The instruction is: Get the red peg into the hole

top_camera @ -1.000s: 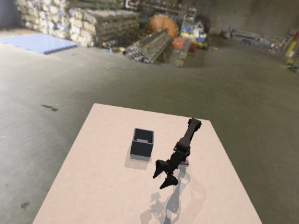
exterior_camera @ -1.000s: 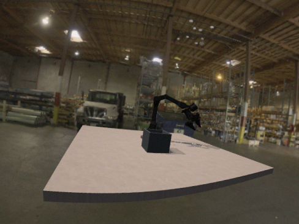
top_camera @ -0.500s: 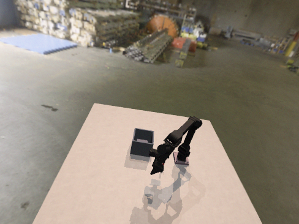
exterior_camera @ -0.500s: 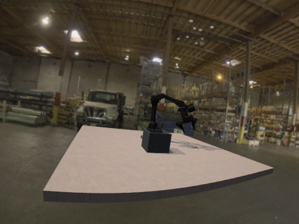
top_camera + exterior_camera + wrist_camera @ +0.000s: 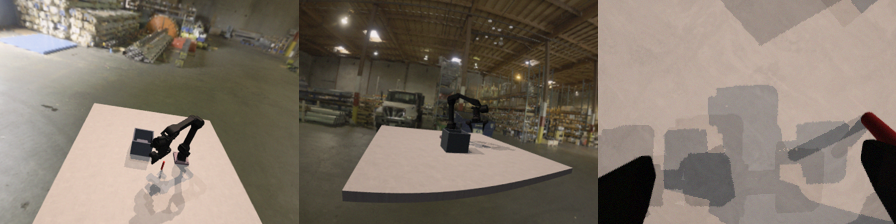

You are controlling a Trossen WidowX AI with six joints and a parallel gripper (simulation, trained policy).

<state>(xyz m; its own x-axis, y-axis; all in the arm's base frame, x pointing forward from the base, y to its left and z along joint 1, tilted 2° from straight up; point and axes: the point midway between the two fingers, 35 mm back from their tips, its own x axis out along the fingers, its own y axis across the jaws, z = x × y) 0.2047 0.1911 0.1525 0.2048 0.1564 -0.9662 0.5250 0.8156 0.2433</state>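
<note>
Now: the red peg 60 mm behind my gripper tip, 60 mm to the right of it and 90 mm below it. The rest, counted from my gripper tip: plate (120 mm ahead, 220 mm to the right, 80 mm below).
</note>
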